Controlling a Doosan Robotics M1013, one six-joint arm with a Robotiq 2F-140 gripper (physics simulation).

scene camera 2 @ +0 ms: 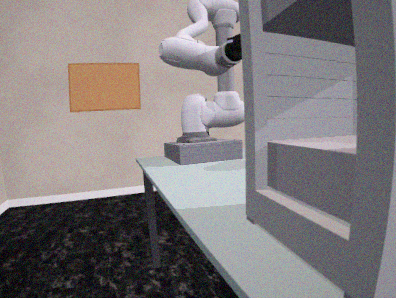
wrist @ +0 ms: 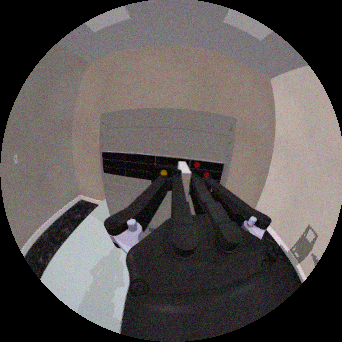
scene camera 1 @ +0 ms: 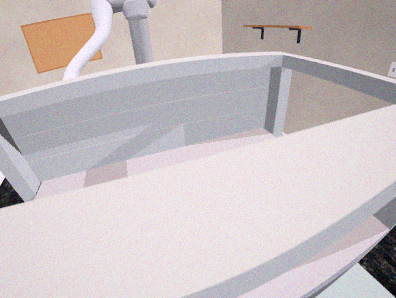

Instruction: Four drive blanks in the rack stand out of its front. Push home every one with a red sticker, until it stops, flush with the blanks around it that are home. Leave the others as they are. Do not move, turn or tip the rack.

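I see my own gripper in the pictures, and a grey rack shows there too.
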